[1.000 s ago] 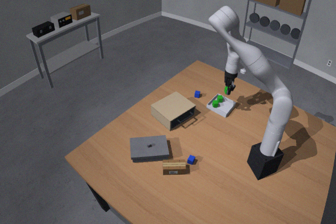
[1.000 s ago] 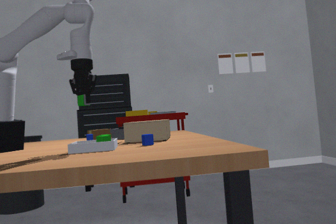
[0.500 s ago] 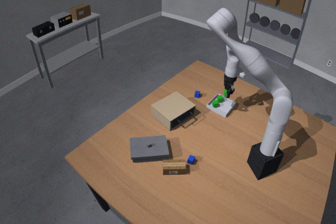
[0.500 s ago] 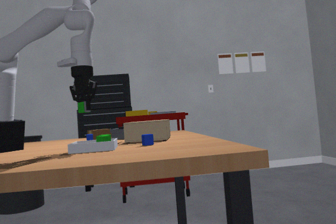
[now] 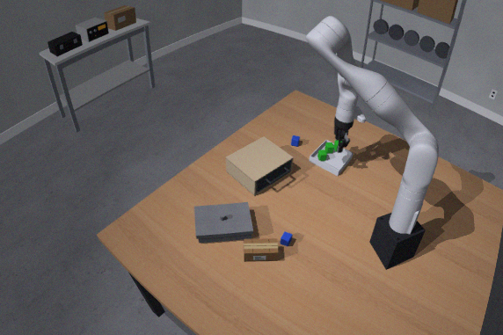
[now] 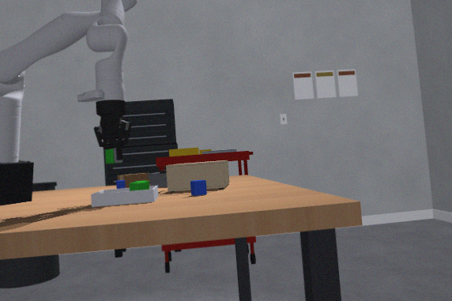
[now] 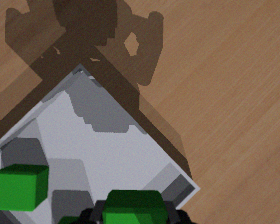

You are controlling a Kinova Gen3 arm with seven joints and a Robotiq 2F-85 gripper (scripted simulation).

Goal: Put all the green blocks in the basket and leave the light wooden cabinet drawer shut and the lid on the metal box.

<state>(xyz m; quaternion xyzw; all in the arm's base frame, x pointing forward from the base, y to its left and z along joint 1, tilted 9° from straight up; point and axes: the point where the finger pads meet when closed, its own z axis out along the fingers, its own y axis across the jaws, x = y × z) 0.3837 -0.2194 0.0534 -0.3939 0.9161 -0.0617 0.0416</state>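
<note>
Now: the white basket 3 cm ahead of my hand, 3 cm to the right of it and 10 cm below it. Round my hand: cardboard box: 3 cm behind, 53 cm to the left, 8 cm below; then drawer: 20 cm ahead, 23 cm to the left, 8 cm below; then light wooden cabinet: 21 cm ahead, 23 cm to the left, 8 cm below.
</note>
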